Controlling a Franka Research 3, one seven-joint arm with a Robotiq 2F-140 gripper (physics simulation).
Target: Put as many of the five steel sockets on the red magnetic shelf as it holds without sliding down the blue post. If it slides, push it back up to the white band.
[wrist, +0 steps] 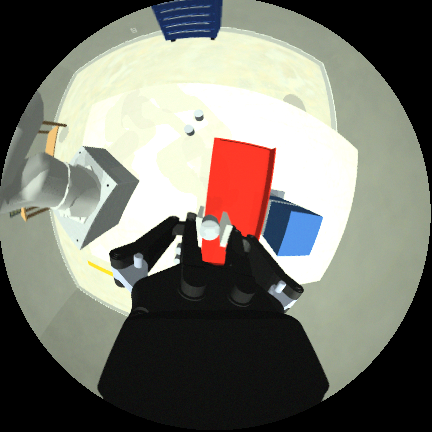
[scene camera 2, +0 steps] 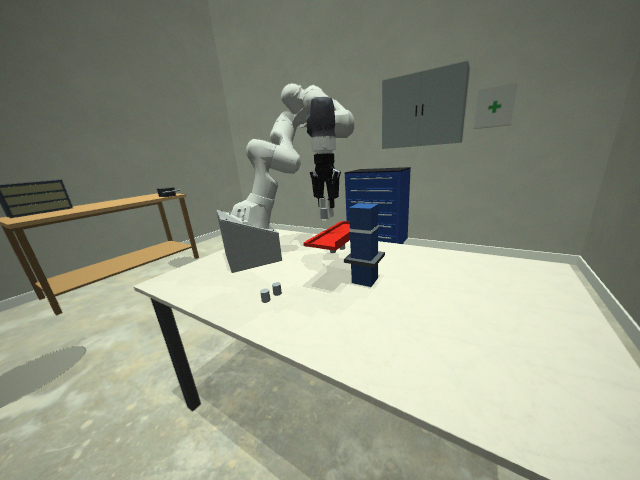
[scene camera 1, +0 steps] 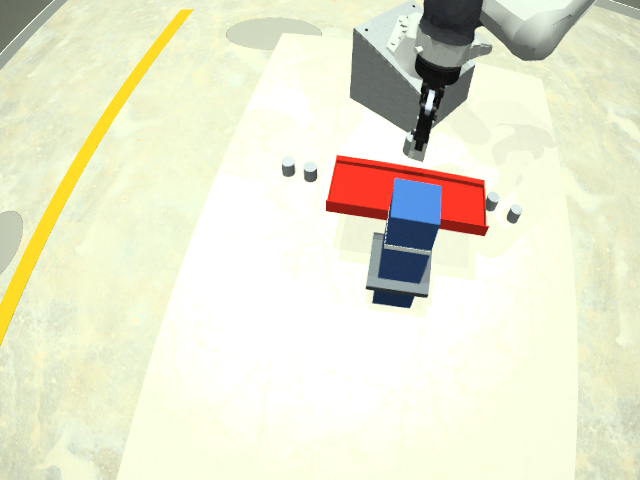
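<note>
My gripper (scene camera 1: 417,148) (scene camera 2: 325,208) (wrist: 211,216) is shut on a steel socket (scene camera 2: 324,212) (wrist: 209,227) and holds it above the level of the red shelf (scene camera 1: 361,188) (scene camera 2: 330,237) (wrist: 240,185). No socket shows on the shelf, but the blue post (scene camera 1: 416,201) (scene camera 2: 364,245) (wrist: 304,235) hides part of it in scene camera 1. The shelf is beside the post near the white band (scene camera 1: 408,249) (scene camera 2: 363,230). Two sockets (scene camera 1: 287,166) (scene camera 1: 310,172) (scene camera 2: 265,295) (scene camera 2: 277,288) stand left of it on the table, and two (scene camera 1: 492,201) (scene camera 1: 513,213) (wrist: 189,130) (wrist: 199,115) stand right of it.
A grey collar (scene camera 1: 398,286) (scene camera 2: 364,258) surrounds the post below the band. The arm's grey base block (scene camera 1: 382,77) (scene camera 2: 250,248) (wrist: 107,200) stands behind the shelf in scene camera 1. A blue drawer cabinet (scene camera 2: 403,206) (wrist: 190,20) stands beyond the table.
</note>
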